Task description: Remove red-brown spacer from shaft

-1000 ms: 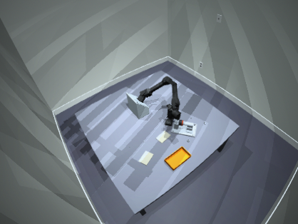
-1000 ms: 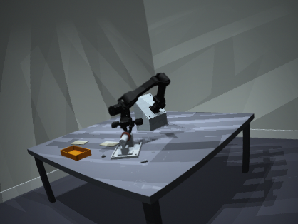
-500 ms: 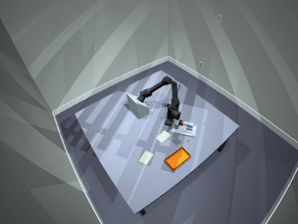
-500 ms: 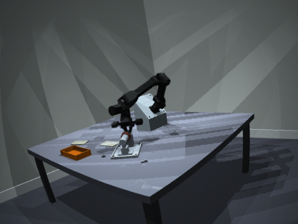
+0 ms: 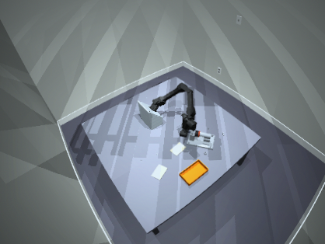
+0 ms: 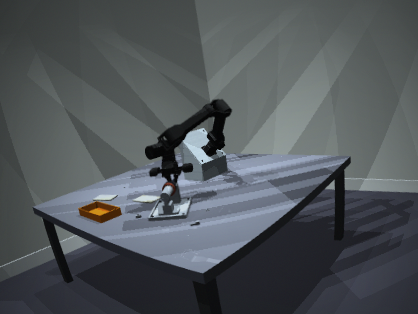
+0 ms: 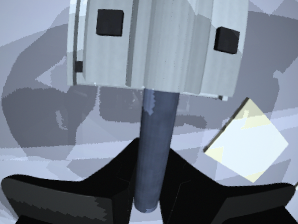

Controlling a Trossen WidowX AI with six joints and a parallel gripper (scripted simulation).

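Right now my gripper tip is 6 cm short of the blue-grey shaft, 5 cm to the right of it and 3 cm below it. Also, from my gripper tip: red-brown spacer (10 cm ahead, 7 cm to the left, 3 cm above); then orange tray (32 cm ahead, 18 cm to the right, 4 cm below).
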